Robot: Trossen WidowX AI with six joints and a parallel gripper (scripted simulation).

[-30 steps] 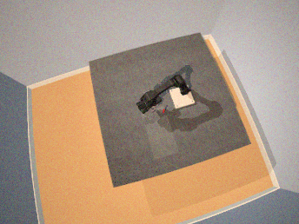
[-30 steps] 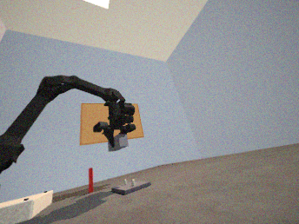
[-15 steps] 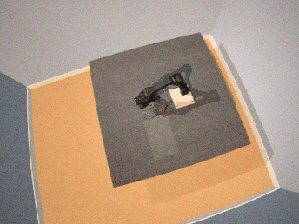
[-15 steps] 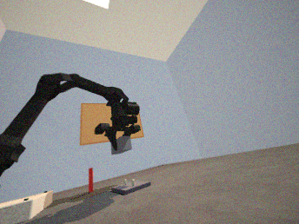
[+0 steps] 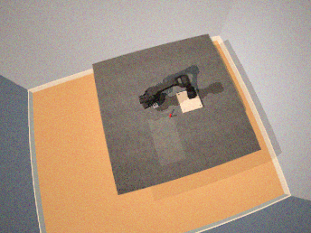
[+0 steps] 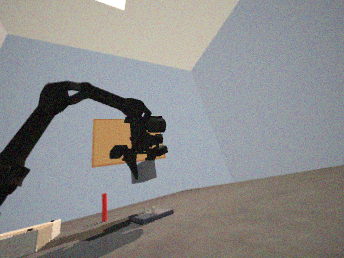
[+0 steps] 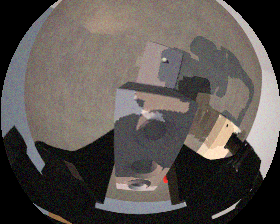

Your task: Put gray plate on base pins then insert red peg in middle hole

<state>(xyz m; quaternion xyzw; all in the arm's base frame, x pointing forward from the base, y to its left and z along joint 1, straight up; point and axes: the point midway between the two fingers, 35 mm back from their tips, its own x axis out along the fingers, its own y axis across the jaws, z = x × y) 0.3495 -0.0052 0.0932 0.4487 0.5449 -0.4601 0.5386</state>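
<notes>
Right now my gripper tip is 1 cm past the base, 6 cm to the left of it and 9 cm above it. Round my gripper tip: red peg 11 cm behind, 13 cm to the left, 5 cm below; then gray plate 3 cm above.
</notes>
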